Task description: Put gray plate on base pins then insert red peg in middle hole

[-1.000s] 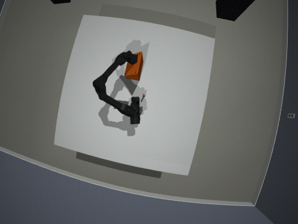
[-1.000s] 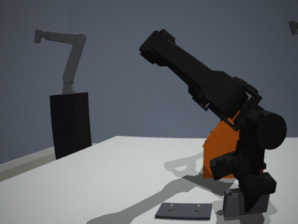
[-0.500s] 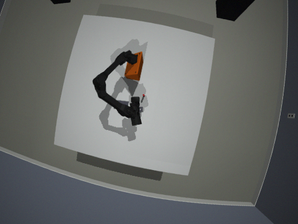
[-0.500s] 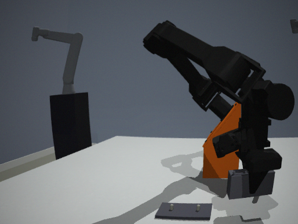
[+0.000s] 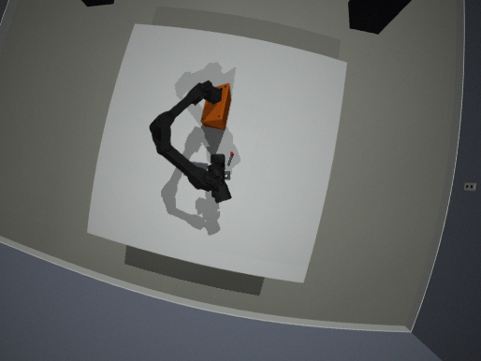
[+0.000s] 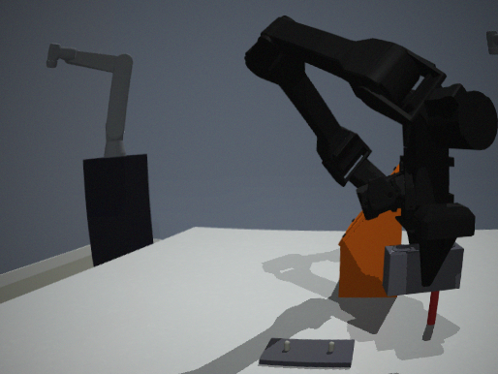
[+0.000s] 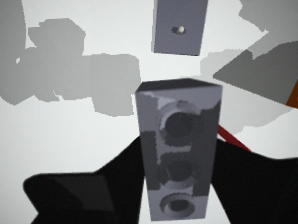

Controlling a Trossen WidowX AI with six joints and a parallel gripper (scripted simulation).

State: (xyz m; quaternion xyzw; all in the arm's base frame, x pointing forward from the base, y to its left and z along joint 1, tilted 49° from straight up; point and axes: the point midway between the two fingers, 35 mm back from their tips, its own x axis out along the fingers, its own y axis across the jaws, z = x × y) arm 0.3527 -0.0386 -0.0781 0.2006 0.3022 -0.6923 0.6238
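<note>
My gripper tip is now 14 cm to the left of the base, 11 cm above it and 3 cm past it. Also, from my gripper tip: red peg 11 cm behind, 7 cm below, 5 cm to the left; gray plate 3 cm above.
</note>
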